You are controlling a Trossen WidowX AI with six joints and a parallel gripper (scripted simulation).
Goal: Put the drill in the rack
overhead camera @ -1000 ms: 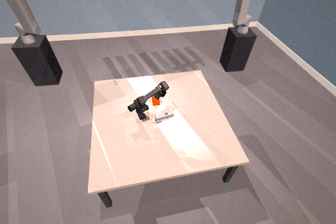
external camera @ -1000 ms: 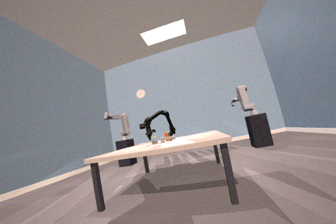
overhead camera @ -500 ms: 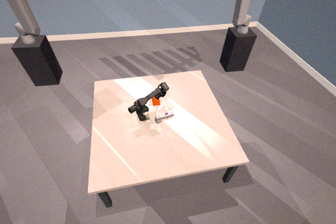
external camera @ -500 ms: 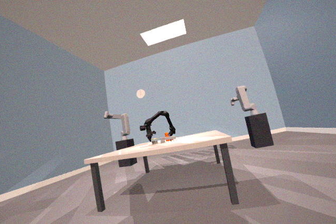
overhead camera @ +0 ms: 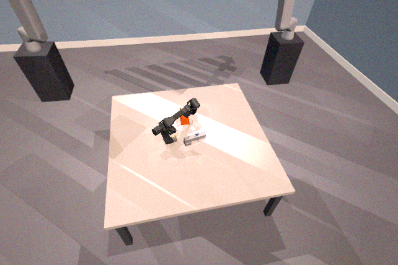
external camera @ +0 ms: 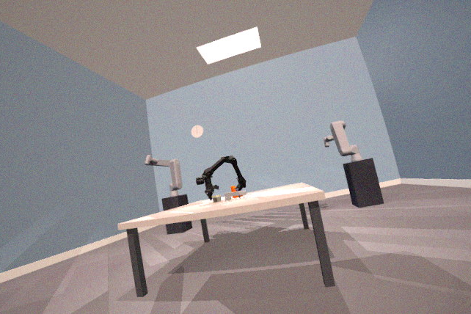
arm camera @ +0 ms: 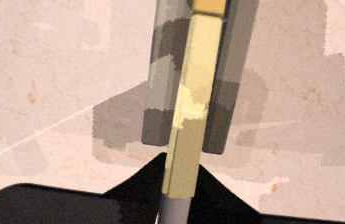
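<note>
The grey rack lies 10 mm behind my gripper tip and 50 mm to the left of it. The rest, counted from my gripper tip: grey holder block (10 mm ahead, 230 mm to the left, 10 mm above); drill (10 mm behind, 40 mm to the left, 30 mm above); key (10 mm ahead, 260 mm to the left, 30 mm above).
</note>
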